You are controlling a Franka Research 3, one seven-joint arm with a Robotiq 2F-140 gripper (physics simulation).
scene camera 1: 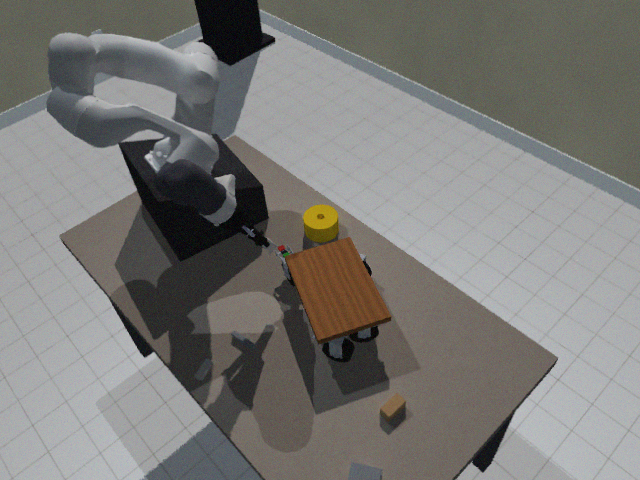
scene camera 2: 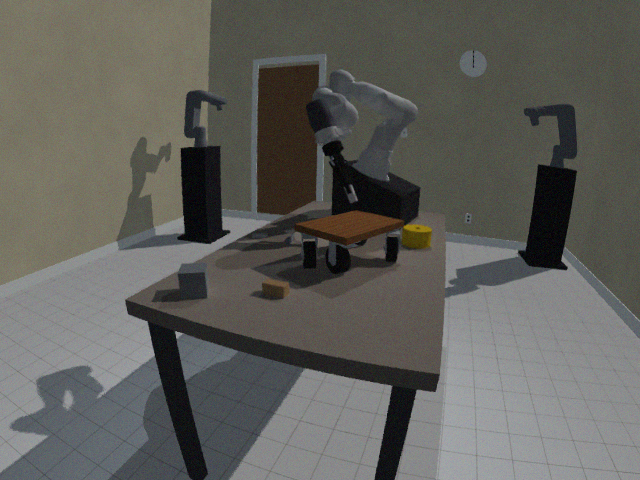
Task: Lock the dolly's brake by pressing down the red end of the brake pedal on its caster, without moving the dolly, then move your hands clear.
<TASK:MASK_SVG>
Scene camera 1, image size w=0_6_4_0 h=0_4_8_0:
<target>gripper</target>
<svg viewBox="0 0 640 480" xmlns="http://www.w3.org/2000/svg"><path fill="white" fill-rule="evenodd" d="M236 201L237 206L234 214L226 222L219 225L227 230L235 228L238 232L247 235L249 239L256 242L257 246L262 246L269 253L272 253L277 246L263 235L264 232L262 230L259 232L244 217L243 206Z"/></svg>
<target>dolly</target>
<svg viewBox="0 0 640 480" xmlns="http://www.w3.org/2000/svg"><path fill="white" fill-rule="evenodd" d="M282 245L278 247L280 252L277 253L275 250L275 255L282 261L285 277L297 289L314 333L312 338L317 340L318 345L324 343L322 351L330 359L338 362L350 361L355 347L347 339L347 335L355 342L368 342L378 336L378 325L391 321L391 315L371 278L372 271L366 263L366 256L358 253L350 237L297 253L293 253L288 244L287 249Z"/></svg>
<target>yellow cylinder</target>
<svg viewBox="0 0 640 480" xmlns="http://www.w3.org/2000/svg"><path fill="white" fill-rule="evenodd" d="M312 206L306 210L303 216L306 236L314 242L328 242L334 239L339 232L337 211L328 205Z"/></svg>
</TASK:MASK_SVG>
